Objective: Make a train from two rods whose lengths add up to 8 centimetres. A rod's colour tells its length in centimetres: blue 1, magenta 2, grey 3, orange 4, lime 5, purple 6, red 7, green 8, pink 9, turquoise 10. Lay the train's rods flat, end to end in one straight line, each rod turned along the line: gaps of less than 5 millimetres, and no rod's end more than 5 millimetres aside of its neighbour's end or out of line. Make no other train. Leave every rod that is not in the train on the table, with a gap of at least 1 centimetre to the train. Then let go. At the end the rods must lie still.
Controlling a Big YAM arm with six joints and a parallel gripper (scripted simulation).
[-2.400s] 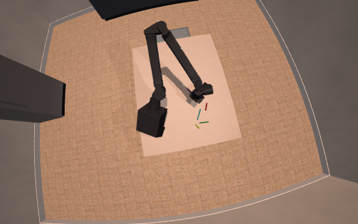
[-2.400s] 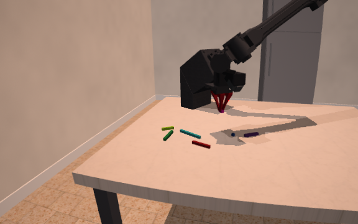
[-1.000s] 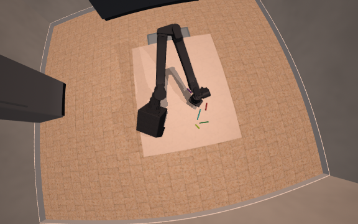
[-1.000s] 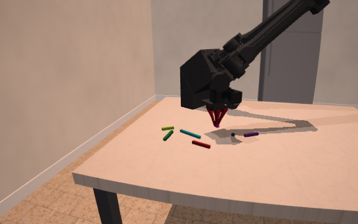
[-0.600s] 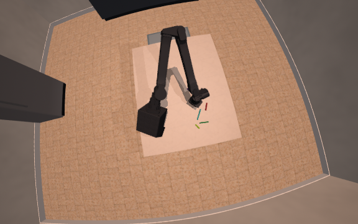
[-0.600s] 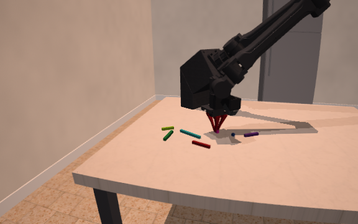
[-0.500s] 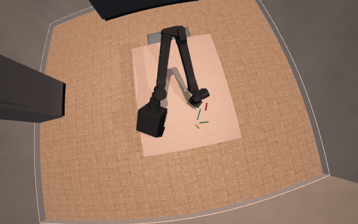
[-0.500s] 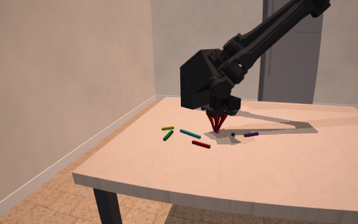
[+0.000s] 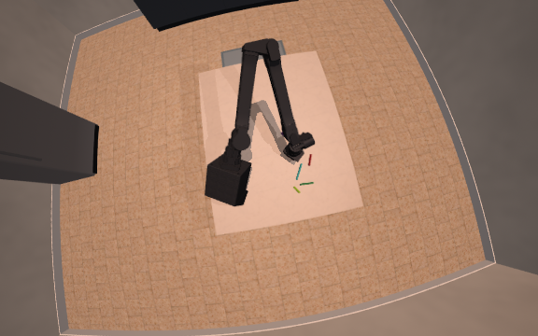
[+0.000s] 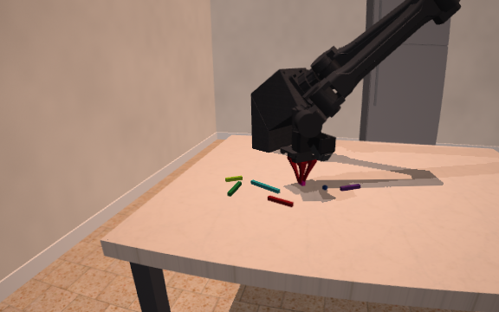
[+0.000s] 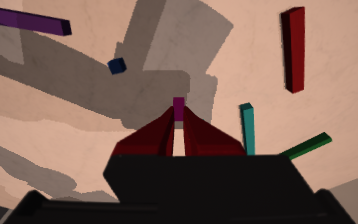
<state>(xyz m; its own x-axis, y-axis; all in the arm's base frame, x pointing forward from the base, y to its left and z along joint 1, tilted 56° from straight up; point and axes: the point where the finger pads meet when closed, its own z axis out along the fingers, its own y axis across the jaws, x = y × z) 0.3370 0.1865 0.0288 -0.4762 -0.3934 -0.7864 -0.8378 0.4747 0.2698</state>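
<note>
Now: the magenta rod 10 mm below my hand. From my hand the other things lie so: red rod 110 mm ahead, 10 mm to the right, 20 mm below; then turquoise rod 50 mm ahead, 90 mm to the right, 20 mm below; then blue rod 20 mm behind, 60 mm to the left, 20 mm below.
</note>
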